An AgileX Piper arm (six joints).
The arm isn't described. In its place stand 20 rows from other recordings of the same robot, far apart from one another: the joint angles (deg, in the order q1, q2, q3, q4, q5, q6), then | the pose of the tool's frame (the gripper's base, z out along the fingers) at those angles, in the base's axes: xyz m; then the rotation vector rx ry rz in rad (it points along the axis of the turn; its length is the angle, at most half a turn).
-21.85, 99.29, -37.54, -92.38, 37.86, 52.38 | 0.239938, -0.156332, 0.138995, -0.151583, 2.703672, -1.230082
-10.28, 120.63, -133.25, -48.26, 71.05, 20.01 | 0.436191, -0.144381, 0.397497, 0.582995, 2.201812, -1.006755
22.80, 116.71, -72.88, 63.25, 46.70, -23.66 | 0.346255, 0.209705, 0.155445, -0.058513, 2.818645, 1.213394
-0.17, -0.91, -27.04, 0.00, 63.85, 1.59 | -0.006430, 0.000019, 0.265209, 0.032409, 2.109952, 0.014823
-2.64, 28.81, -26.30, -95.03, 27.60, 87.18 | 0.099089, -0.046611, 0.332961, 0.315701, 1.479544, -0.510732
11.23, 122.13, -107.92, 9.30, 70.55, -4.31 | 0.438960, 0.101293, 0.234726, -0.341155, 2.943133, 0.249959
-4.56, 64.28, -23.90, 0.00, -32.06, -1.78 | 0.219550, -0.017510, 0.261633, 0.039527, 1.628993, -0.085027
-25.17, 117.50, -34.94, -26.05, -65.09, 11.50 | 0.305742, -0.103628, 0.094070, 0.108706, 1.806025, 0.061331
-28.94, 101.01, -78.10, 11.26, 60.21, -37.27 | 0.319349, -0.158960, 0.249015, -0.093642, 2.868210, 0.054832
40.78, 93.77, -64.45, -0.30, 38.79, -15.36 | 0.254471, 0.219104, 0.237840, -1.264825, 2.362407, 0.135364
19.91, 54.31, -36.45, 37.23, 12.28, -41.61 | 0.183322, 0.078852, 0.305680, -0.508786, 1.908642, 0.296693
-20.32, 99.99, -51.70, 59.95, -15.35, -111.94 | 0.327306, -0.143439, 0.187077, -0.521721, 2.284297, -0.936912
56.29, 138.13, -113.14, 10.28, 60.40, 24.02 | 0.262886, 0.419475, 0.129124, -0.747729, 3.006377, 0.361639
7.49, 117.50, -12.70, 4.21, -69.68, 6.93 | 0.221024, 0.022740, 0.059200, 0.058126, 2.096666, 0.095128
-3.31, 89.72, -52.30, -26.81, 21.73, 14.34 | 0.314511, -0.033411, 0.218992, -0.090724, 2.485371, -0.312623
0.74, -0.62, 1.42, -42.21, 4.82, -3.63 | 0.056577, -0.004407, 0.199819, -0.588483, 1.486057, -0.659771
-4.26, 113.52, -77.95, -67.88, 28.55, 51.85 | 0.431473, -0.072542, 0.203157, 0.055736, 2.307953, -0.685425
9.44, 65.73, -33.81, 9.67, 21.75, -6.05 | 0.209147, 0.040516, 0.234467, -0.165758, 2.414976, 0.174149
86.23, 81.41, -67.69, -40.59, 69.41, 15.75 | 0.072994, 0.264781, 0.322906, -1.601794, 1.867895, -0.356853
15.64, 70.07, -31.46, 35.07, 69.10, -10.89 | 0.130844, 0.087355, 0.205232, 0.243439, -2.793316, -0.770698
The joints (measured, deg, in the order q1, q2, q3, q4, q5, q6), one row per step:
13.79, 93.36, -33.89, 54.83, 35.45, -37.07
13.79, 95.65, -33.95, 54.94, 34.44, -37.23
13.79, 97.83, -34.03, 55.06, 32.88, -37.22
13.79, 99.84, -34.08, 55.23, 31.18, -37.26
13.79, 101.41, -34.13, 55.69, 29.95, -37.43
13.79, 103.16, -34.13, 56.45, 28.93, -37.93
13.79, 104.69, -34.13, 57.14, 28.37, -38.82
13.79, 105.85, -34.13, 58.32, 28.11, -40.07
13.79, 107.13, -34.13, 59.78, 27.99, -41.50
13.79, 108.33, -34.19, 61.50, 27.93, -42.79
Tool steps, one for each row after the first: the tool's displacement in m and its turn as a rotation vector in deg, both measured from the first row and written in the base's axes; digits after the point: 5 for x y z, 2 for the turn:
0.00191, -0.00058, -0.00961, -1.01, 1.37, -0.42
0.00429, -0.00167, -0.01898, -2.27, 2.31, -1.22
0.00641, -0.00300, -0.02784, -3.59, 2.99, -2.05
0.00792, -0.00384, -0.03464, -4.44, 3.56, -2.79
0.00874, -0.00450, -0.04223, -5.15, 4.40, -3.38
0.00886, -0.00485, -0.04878, -5.62, 5.16, -3.39
0.00893, -0.00466, -0.05353, -5.64, 5.70, -3.39
0.00879, -0.00427, -0.05868, -5.52, 6.40, -3.44
0.00900, -0.00365, -0.06330, -5.23, 7.10, -3.84

